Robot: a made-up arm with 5 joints.
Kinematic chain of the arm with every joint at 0, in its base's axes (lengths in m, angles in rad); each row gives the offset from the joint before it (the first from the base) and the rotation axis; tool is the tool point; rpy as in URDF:
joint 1: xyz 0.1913 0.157 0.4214 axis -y
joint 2: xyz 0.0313 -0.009 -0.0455 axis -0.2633 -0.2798 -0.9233
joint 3: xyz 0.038 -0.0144 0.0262 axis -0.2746 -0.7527 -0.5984
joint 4: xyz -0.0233 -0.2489 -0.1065 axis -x
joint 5: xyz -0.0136 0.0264 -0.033 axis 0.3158 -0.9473 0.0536
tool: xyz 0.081 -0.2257 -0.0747 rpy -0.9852 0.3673 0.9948
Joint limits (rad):
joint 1: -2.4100..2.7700
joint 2: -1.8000..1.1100
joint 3: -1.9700..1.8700
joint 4: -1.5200..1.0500
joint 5: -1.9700..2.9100
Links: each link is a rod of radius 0.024 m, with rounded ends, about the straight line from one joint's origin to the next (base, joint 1, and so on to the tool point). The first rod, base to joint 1, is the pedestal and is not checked.
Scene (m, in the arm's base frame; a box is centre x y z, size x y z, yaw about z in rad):
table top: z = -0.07
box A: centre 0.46 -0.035 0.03 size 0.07 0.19 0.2 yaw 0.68
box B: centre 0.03 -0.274 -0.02 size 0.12 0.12 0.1 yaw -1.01
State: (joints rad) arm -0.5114 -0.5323 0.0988 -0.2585 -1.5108
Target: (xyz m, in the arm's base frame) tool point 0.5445 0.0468 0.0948
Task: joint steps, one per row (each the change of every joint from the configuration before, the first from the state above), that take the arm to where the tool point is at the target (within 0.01 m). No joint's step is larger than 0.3 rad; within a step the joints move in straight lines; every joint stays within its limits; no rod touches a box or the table.
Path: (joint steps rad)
1: 0.2816 0.0448 0.2488 0.0280 0.0366
2: 0.2815 0.0449 0.2488 0.0280 0.0367
3: 0.2816 0.0448 0.2488 0.0280 0.0366
4: 0.2815 0.0448 0.2488 0.0281 0.0366
5: -0.0467 -0.2061 -0.2086 -0.2402 0.0496
6: -0.0467 -0.2062 -0.2087 -0.2401 0.0495
7: -0.0466 -0.2061 -0.2086 -0.2401 0.0496
8: -0.0467 -0.2062 -0.2086 -0.2401 0.0495

